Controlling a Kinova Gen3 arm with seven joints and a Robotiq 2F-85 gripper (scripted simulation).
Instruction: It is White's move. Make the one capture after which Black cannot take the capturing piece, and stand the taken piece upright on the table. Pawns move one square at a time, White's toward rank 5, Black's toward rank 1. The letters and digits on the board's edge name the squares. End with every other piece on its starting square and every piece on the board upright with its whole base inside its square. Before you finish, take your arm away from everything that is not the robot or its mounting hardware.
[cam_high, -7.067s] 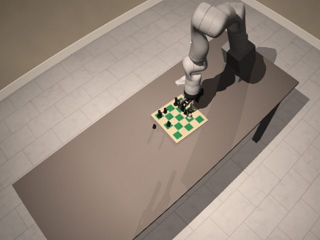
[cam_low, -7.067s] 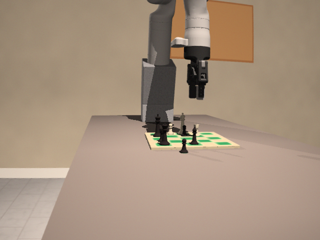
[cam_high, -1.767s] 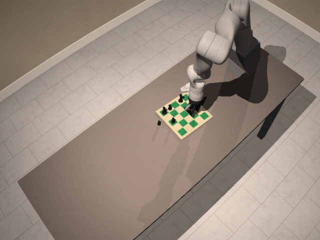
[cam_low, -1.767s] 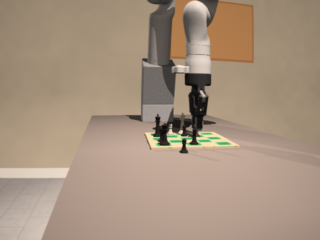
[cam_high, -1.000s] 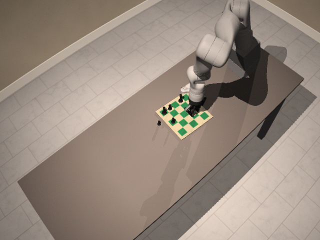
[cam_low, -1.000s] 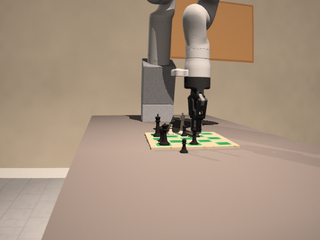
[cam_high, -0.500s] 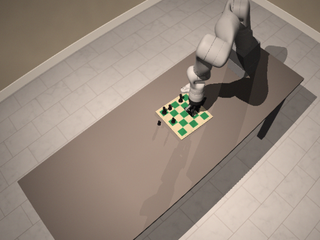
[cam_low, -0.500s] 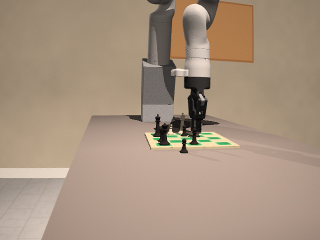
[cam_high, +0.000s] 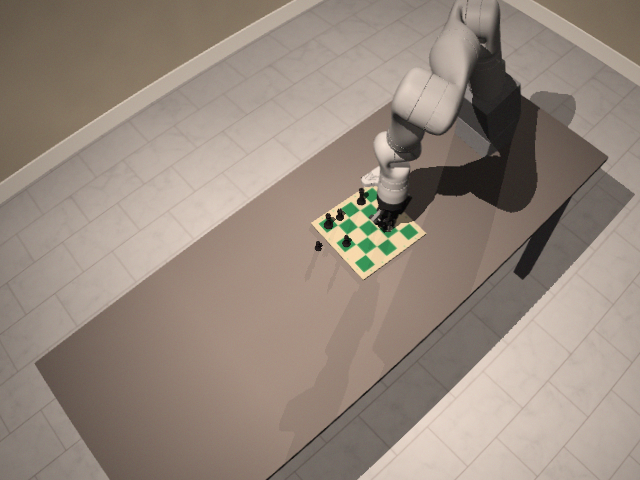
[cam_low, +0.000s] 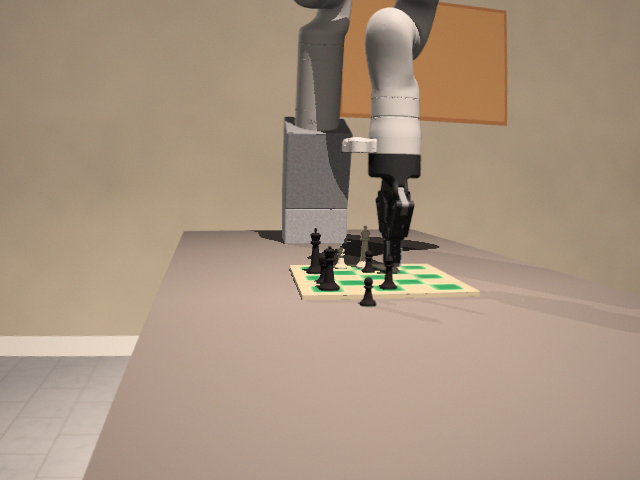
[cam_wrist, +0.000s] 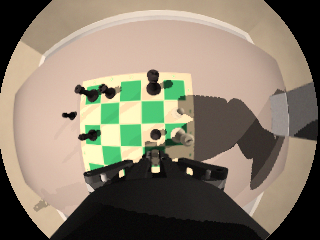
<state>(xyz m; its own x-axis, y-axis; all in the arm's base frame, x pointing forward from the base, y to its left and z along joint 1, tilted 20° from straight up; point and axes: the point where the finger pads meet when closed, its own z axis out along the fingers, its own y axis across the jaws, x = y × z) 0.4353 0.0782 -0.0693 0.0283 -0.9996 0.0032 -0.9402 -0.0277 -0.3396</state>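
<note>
My gripper is now 1 cm above the white rook. Also, from my hand: white pawn (4 cm behind, 7 cm to the right, 1 cm below); then board (4 cm ahead, 3 cm to the right, 3 cm below); then white king (4 cm behind, 3 cm to the right).
</note>
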